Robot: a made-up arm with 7 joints.
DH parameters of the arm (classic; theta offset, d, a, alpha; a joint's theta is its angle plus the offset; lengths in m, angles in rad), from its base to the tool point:
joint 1: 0 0.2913 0 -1.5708
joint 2: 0 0 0 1.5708
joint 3: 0 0.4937 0.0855 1.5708
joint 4: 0 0 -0.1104 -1.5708
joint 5: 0 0.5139 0 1.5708
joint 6: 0 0 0.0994 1.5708
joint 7: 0 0 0 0
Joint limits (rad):
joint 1: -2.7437..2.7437
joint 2: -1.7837..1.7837
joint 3: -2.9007..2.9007
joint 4: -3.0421..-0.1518
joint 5: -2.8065..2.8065
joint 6: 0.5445..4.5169
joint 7: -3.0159..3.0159
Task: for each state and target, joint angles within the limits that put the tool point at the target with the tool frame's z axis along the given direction. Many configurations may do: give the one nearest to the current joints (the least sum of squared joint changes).
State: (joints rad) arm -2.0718 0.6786 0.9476 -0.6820 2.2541 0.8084 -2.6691
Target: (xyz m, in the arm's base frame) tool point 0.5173 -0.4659 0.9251 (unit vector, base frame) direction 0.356 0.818 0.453
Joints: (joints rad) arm -1.8790 0.0243 1.1300 -1.5321 2.0503 1.2831 -2.6691
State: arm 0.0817 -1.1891 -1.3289 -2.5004 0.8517 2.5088 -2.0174
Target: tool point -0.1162 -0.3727 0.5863 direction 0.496 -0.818 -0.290
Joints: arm -0.4777 -0.8933 -0.7960 -2.6697 0.8632 3.3328 -2.0174
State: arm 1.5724 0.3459 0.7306 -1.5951 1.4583 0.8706 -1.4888
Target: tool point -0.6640 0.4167 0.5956 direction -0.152 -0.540 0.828
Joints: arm 1.6834 0.3644 1.0088 -1.8412 2.1483 1.1753 -1.4888
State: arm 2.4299 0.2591 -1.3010 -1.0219 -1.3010 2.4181 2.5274
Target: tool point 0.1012 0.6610 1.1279 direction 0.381 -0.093 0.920
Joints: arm 2.0791 0.5353 -1.6750 -0.7305 -1.8212 2.3852 2.5274
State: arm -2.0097 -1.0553 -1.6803 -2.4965 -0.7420 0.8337 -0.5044
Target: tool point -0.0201 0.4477 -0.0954 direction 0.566 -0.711 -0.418
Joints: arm -2.5942 -1.3352 -2.3582 -2.3892 -1.3299 1.3343 -0.5044
